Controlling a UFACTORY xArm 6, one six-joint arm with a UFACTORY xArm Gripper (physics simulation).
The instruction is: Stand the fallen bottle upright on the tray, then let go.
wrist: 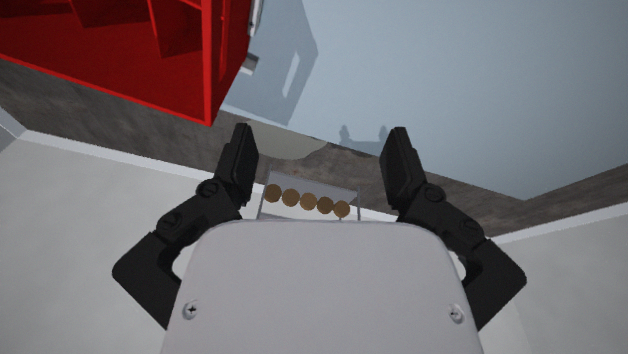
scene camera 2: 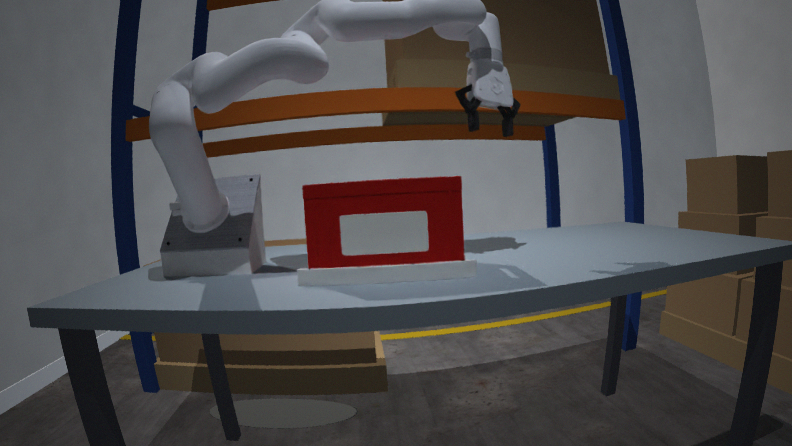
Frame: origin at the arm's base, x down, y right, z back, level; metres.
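Seen in the pictures: gripper, fingertip midpoint: [wrist: 320, 141] [scene camera 2: 491, 133]; arm's base, origin of the base link: [scene camera 2: 206, 212].
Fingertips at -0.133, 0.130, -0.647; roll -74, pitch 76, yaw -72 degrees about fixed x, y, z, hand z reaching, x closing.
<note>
Pixels of each thing's middle, then the offset from my fingertips to it, as dx, dy, dz. "spot": a spot on its surface instead. Level surfaces: height alone.
- table, its level: dx +0.270
- red crate, body centre: [scene camera 2: 384, 227] +0.183, +0.013, +0.241
- small grey piece, surface spot: [wrist: 250, 63] spot: +0.258, +0.127, +0.109
My gripper [scene camera 2: 490, 132] [wrist: 320, 141] is open and empty, with its two black fingers wide apart. In the scene view it hangs high above the table [scene camera 2: 581, 249] [wrist: 450, 75], up and to the right of a red crate [scene camera 2: 382, 200] [wrist: 206, 85]. The crate stands on the table with a low white strip [scene camera 2: 387, 273] along its front foot; I cannot tell whether this strip is part of a tray. In the wrist view the crate is at the upper left and shows inner dividers. The fallen bottle does not show in either view, and I cannot make out the tray with certainty.
The arm's base [scene camera 2: 207, 263] stands left of the crate. Behind the table is a rack with blue posts [scene camera 2: 123, 166] and orange beams [scene camera 2: 343, 102], close behind the gripper in the scene view. Cartons [scene camera 2: 714, 185] are stacked at the right. A small grey piece [wrist: 250, 63] shows beside the crate.
</note>
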